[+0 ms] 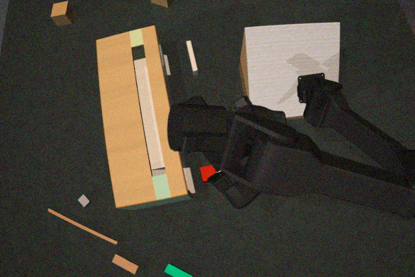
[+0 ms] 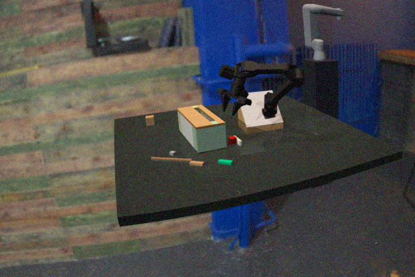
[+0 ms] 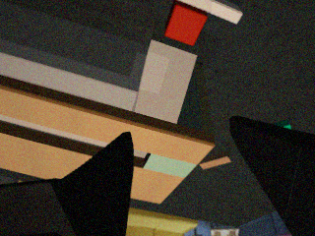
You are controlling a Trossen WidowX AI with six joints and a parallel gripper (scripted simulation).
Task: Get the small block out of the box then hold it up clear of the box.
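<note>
Now: the red block 1 cm behind my gripper tip and 14 cm below it. From my gripper tip the other things lie so: box (8 cm ahead, 14 cm to the right, 9 cm below); green block (9 cm ahead, 22 cm to the left, 15 cm below); tan tile (21 cm ahead, 18 cm to the left, 15 cm below).
</note>
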